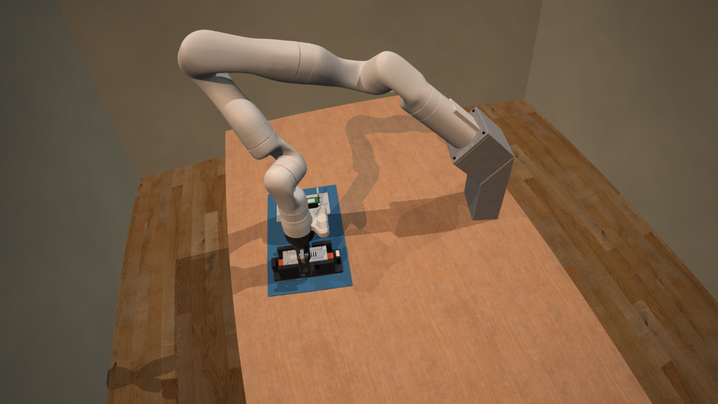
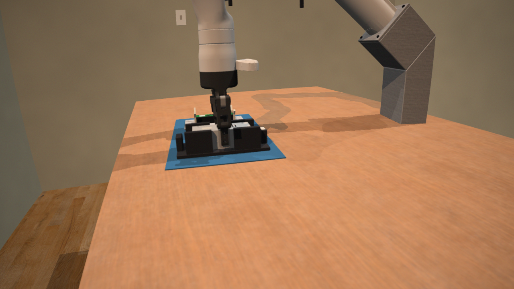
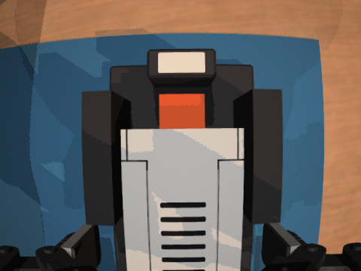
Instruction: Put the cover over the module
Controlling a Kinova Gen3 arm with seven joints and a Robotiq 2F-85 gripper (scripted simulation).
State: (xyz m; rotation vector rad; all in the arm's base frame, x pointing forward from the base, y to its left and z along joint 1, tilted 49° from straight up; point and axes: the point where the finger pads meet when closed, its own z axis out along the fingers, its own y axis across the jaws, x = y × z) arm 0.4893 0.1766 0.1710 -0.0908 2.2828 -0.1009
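My hand is right at the light grey cover.
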